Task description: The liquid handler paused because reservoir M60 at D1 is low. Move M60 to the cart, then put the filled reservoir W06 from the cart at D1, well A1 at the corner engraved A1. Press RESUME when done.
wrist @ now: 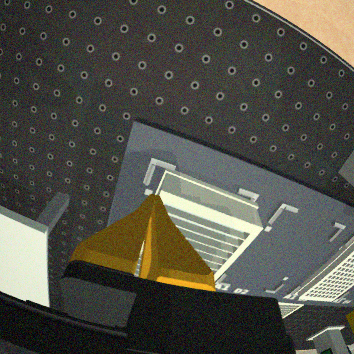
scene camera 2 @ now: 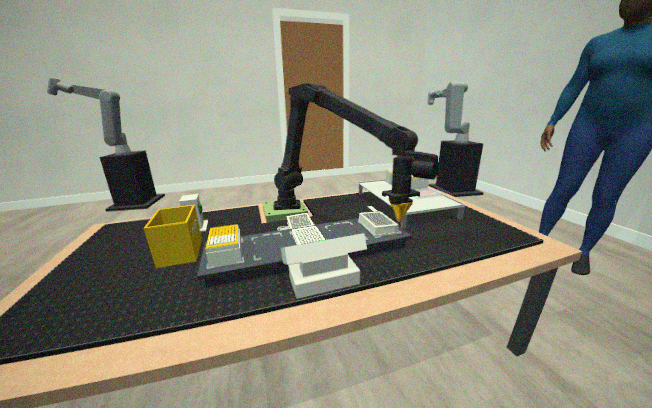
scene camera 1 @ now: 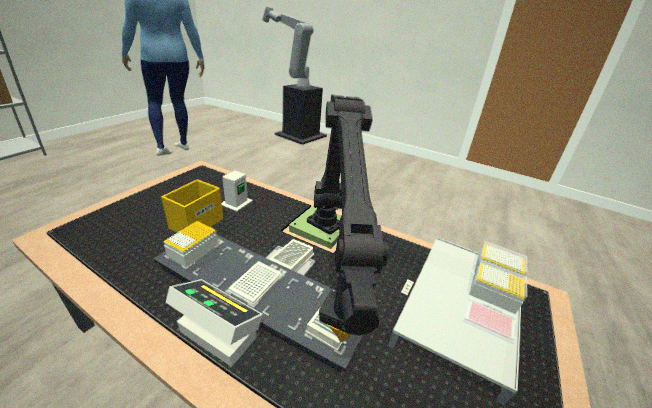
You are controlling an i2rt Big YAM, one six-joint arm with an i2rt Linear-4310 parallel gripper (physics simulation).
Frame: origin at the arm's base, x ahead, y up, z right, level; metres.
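Seen in the pictures: gripper, fingertip midpoint: [wrist: 152, 201] [scene camera 2: 398, 221] [scene camera 1: 341, 339]; arm's base, link origin: [scene camera 2: 287, 206] [scene camera 1: 324, 223].
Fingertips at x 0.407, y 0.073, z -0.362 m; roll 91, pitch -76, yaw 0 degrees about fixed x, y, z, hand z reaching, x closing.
Offsets run from my fingertips to a thing's top centre. "pt": to the spot under its first point. Level surfaces: height alone.
A white slatted reservoir {dy -0.005, dx -0.051, dz +0.054 m} [scene camera 1: 320, 327] [scene camera 2: 378, 223] [wrist: 215, 235] sits among the corner brackets at the cart-side end of the grey deck {dy -0.042 m} [scene camera 1: 280, 317] [wrist: 300, 235]; its label is unreadable. My gripper [scene camera 1: 343, 340] [scene camera 2: 400, 224] [wrist: 152, 201] is shut and empty, its yellow fingertips low at the reservoir's cart-side edge and overlapping it in the wrist view. The white cart {dy -0.024, dx -0.359, dz -0.187 m} [scene camera 1: 435, 310] [scene camera 2: 430, 204] [wrist: 22, 260] carries a pink-filled tray {dy -0.015, dx -0.313, dz -0.261 m} [scene camera 1: 490, 319] and tip boxes {dy +0.041, dx -0.421, dz -0.248 m} [scene camera 1: 501, 282]; no W06 label is readable. The white control panel {pt dy +0.035, dx +0.142, dz +0.252 m} [scene camera 1: 215, 305] [scene camera 2: 325, 250] shows green buttons, text unreadable.
A white well plate {dy -0.027, dx -0.008, dz +0.293 m} [scene camera 1: 255, 282] [scene camera 2: 307, 235] [wrist: 327, 280] is mid-deck, another slatted white piece {dy -0.045, dx -0.176, dz +0.313 m} [scene camera 1: 292, 254] behind it. A tip rack {dy +0.023, dx +0.035, dz +0.537 m} [scene camera 1: 190, 242] [scene camera 2: 223, 247] and yellow waste bin {dy +0.045, dx -0.083, dz +0.722 m} [scene camera 1: 200, 212] [scene camera 2: 172, 240] stand at the far end. A small white device {dy +0.040, dx -0.279, dz +0.735 m} [scene camera 1: 235, 187] stands beside the bin.
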